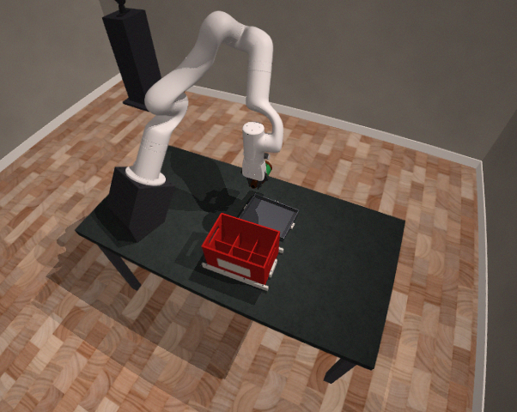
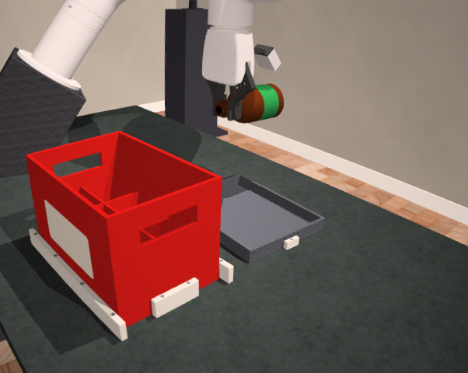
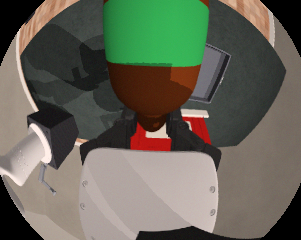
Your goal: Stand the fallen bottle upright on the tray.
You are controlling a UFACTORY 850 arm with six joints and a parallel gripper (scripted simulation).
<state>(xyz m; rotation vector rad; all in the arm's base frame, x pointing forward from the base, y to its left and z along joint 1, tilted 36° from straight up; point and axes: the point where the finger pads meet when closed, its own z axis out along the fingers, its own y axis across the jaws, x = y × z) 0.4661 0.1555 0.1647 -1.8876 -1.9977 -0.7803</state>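
The brown bottle is 50 mm to the left of my hand and 10 mm behind it. From my hand the other things lie so: grey shallow tray: 190 mm below, 80 mm ahead, 10 mm to the right; then red crate: 280 mm to the right, 120 mm below, 90 mm ahead.
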